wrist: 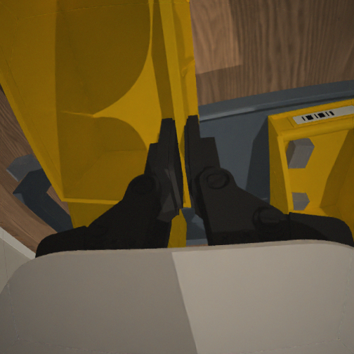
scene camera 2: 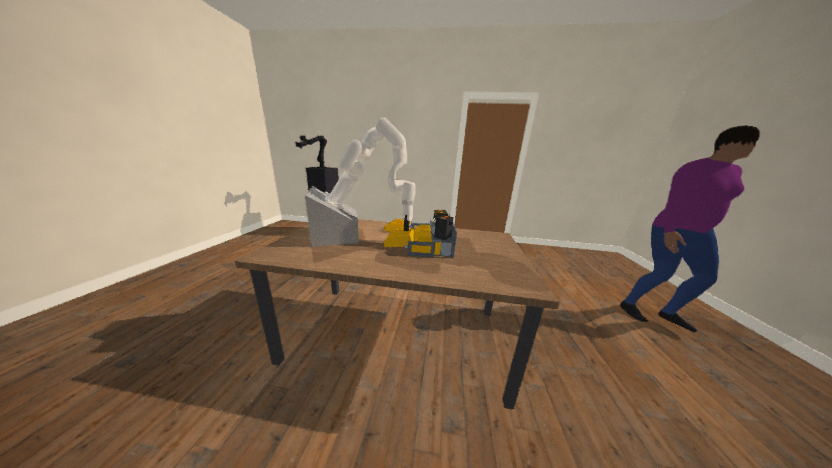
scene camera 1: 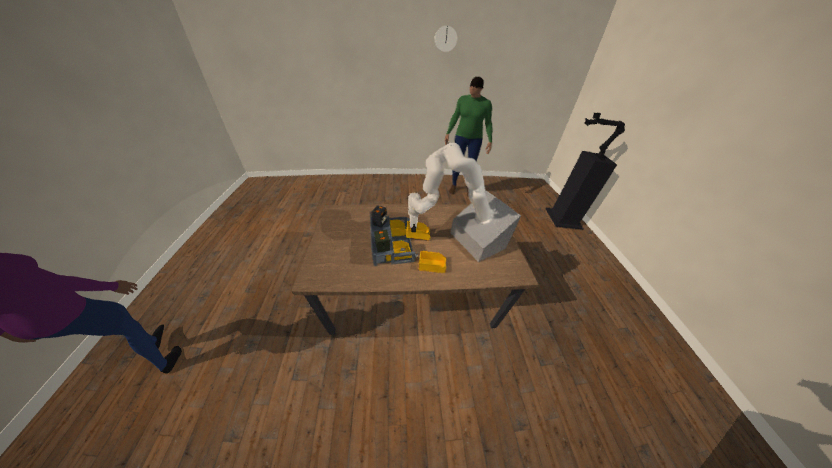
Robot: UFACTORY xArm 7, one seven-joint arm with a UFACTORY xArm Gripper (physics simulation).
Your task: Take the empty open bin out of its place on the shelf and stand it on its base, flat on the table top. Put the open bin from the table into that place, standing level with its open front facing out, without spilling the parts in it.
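Frame: origin at the arm's base, x ahead, y left, z up, level; centimetres.
Seen in the pictures: gripper, fingertip midpoint: (scene camera 2: 406, 230) (scene camera 1: 413, 231); arm's base at its link origin: (scene camera 2: 333, 203) (scene camera 1: 484, 216).
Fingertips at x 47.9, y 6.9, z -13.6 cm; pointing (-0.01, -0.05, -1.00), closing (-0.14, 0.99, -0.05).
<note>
Offsets run from my fingertips to a thing's top centre. "spot": to the spot under its first point. Level surfaces: height alone.
My gripper (scene camera 1: 413, 228) (scene camera 2: 406, 224) (wrist: 183, 139) points down and is shut on the side wall of a yellow open bin @(spot: dy -0.5, dx -6.4, dz -1.9 cm) (scene camera 1: 422, 233) (scene camera 2: 396, 239) (wrist: 100, 65). No parts show in the visible inside of this bin. It is beside the front of the grey-blue shelf (scene camera 1: 375, 251) (scene camera 2: 454, 245) (wrist: 230, 145), over more yellow bin material; the scene views do not show clearly what it rests on. Another yellow open bin @(spot: dy +20.1, dx -15.0, dz -8.9 cm) (scene camera 1: 432, 263) (scene camera 2: 393, 223) stands on the table; its contents are too small to make out.
A yellow bin with a barcode label and grey hexagonal parts (wrist: 278, 150) sits right of my fingers in the wrist view. Black boxes @(dy -4.0, dx +24.6, dz +13.4 cm) (scene camera 1: 378, 215) (scene camera 2: 443, 225) stand on the shelf. The grey robot base (scene camera 1: 487, 234) (scene camera 2: 330, 224) stands on the table @(dz -9.0 cm) (scene camera 1: 349, 279) (scene camera 2: 372, 270).
</note>
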